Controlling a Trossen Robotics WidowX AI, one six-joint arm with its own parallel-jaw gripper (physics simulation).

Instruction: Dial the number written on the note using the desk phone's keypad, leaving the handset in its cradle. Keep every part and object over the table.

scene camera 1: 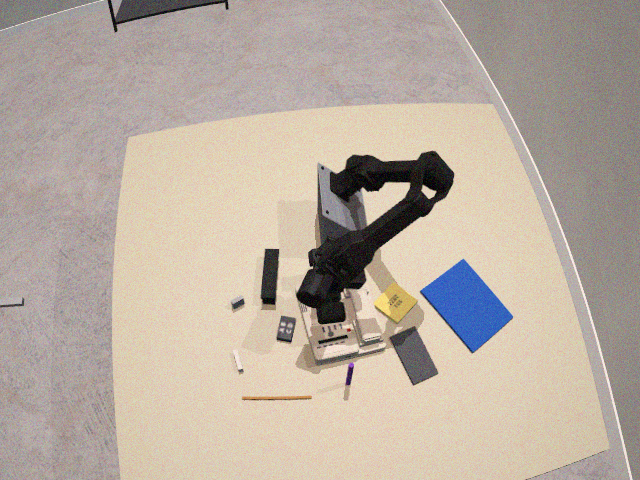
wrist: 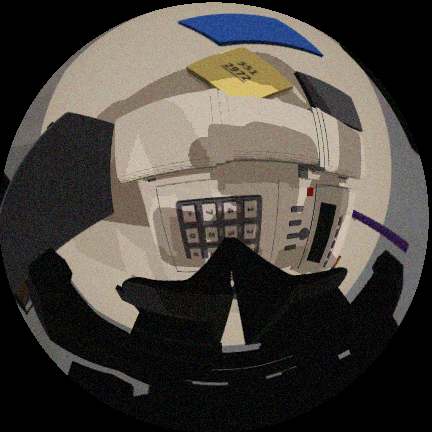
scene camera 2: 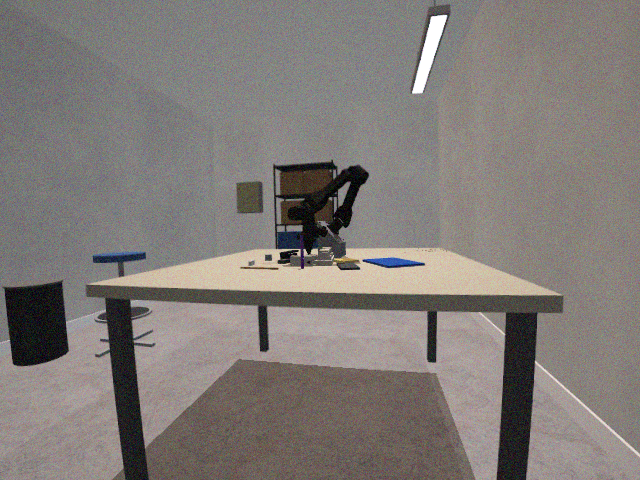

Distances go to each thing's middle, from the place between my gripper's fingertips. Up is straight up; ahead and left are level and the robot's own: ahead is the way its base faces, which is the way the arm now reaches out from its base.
My hand is 1 cm past the keypad (wrist: pixel 219 221) and 1 cm above it. Also, from my hand: desk phone (scene camera 1: pixel 334 342) 3 cm ahead, 3 cm to the left, 1 cm below; then handset (scene camera 1: pixel 366 323) 1 cm ahead, 8 cm to the left, 1 cm above; then blue folder (scene camera 1: pixel 465 302) 37 cm to the left, 3 cm below.
